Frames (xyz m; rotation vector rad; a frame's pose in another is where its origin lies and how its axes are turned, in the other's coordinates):
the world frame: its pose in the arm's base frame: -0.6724 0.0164 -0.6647 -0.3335 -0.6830 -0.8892
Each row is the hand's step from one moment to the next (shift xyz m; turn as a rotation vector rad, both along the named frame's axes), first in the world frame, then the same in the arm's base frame.
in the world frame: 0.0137 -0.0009 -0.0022 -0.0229 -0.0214 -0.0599
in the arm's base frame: 0.0062 -0.0099 0.0075 -0.0029 -0.0310 -0.0600
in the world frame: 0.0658 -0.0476 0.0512 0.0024 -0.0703 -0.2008
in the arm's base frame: -0.0300 -0.0406 0.0817 0.0261 -0.1505 -0.1481
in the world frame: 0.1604 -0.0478 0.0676 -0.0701 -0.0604 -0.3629
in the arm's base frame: 0.0049 -0.0885 0.1572 0.0679 -0.1876 -0.3169
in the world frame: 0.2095 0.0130 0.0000 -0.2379 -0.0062 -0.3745
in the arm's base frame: 0.1026 -0.1176 0.1404 0.0422 -0.0610 -0.4375
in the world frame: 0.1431 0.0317 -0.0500 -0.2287 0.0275 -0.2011
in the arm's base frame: 0.1086 -0.0933 0.0590 0.0030 0.0461 -0.3023
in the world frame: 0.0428 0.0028 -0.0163 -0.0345 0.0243 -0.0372
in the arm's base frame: 0.0277 -0.0326 0.0166 0.0194 0.0153 -0.0505
